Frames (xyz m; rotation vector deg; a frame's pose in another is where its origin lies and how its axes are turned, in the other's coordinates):
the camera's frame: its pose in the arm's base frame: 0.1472 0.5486 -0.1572 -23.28 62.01 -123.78
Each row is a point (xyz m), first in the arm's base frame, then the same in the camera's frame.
Working: the arm's base frame: its pose in the camera's frame: 0.4822 0.0445 0.3359 23.28 -62.01 123.78

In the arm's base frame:
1: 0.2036 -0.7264 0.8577
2: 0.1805 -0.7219 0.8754
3: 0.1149 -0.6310 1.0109
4: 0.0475 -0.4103 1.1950
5: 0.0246 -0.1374 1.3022
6: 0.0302 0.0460 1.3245
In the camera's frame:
1: 0.8183 -0.2408 1.3897
2: 0.8314 -0.2668 1.3853
3: 0.8128 -0.4416 1.3789
4: 0.7046 -0.7109 1.3252
5: 0.5298 -0.9220 1.2185
6: 0.3984 -1.0153 1.1279

